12 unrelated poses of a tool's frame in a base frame.
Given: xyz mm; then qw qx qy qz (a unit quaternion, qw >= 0).
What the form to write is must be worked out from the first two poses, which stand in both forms.
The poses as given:
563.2 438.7 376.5 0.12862 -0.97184 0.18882 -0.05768
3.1 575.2 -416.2 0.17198 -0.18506 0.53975 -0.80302
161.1 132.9 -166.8 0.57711 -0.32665 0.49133 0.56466
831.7 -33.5 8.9 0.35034 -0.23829 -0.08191 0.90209
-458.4 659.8 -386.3 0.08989 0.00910 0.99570 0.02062
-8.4 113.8 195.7 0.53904 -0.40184 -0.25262 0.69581
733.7 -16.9 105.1 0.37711 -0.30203 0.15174 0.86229
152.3 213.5 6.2 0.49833 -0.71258 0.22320 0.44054
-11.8 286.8 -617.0 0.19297 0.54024 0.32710 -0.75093
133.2 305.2 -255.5 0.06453 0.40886 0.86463 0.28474
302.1 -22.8 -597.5 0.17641 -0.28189 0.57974 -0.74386
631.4 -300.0 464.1 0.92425 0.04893 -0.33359 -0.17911
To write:
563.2 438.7 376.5 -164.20 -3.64 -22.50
3.1 575.2 -416.2 -69.45 -6.41 -151.38
161.1 132.9 -166.8 30.35 69.39 110.02
831.7 -33.5 8.9 -19.83 21.87 133.68
-458.4 659.8 -386.3 177.51 10.29 178.73
-8.4 113.8 195.7 -55.00 16.67 95.75
733.7 -16.9 105.1 2.52 39.44 133.66
152.3 213.5 6.2 -102.64 58.24 13.29
-11.8 286.8 -617.0 -54.42 69.66 169.46
133.2 305.2 -255.5 146.69 -6.96 131.47
302.1 -22.8 -597.5 -80.04 -12.41 -142.89
631.4 -300.0 464.1 15.20 -36.81 -27.02

